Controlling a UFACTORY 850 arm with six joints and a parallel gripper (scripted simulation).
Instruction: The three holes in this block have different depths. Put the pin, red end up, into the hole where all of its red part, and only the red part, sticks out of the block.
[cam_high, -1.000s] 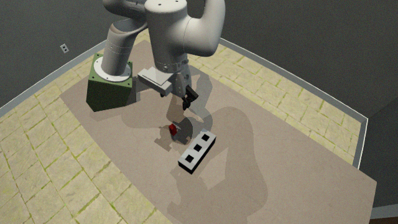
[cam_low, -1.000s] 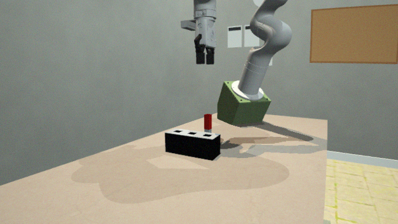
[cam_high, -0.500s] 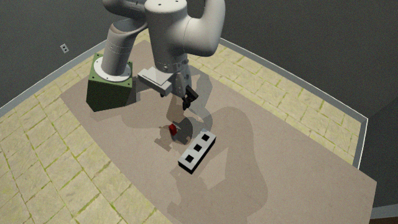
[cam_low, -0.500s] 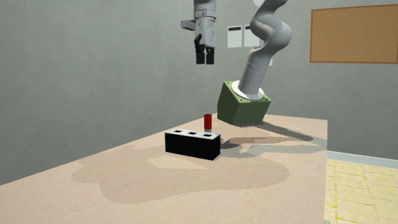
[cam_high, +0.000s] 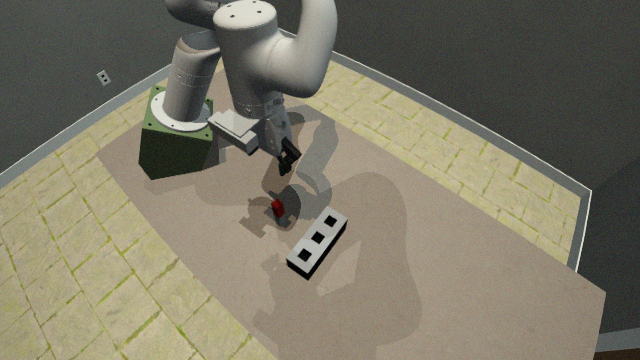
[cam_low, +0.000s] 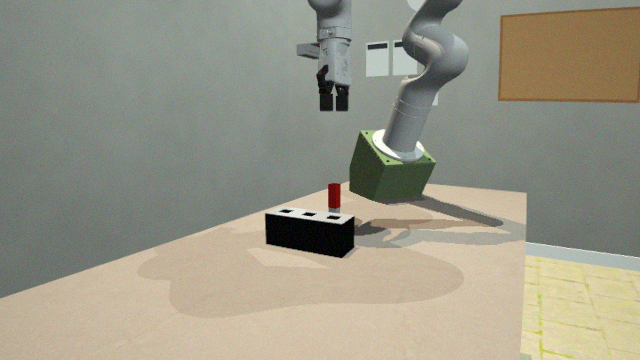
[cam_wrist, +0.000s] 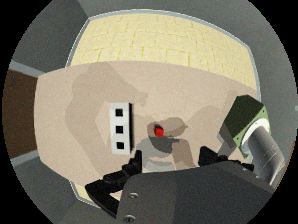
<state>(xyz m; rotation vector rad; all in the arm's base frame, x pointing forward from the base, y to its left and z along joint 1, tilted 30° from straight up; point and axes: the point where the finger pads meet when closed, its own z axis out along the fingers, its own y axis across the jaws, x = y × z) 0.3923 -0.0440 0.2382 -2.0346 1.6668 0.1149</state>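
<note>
Right now my hand is 22 cm above the pin. From my hand the other things lie so: black block (13 cm ahead, 3 cm to the left, 27 cm below).
</note>
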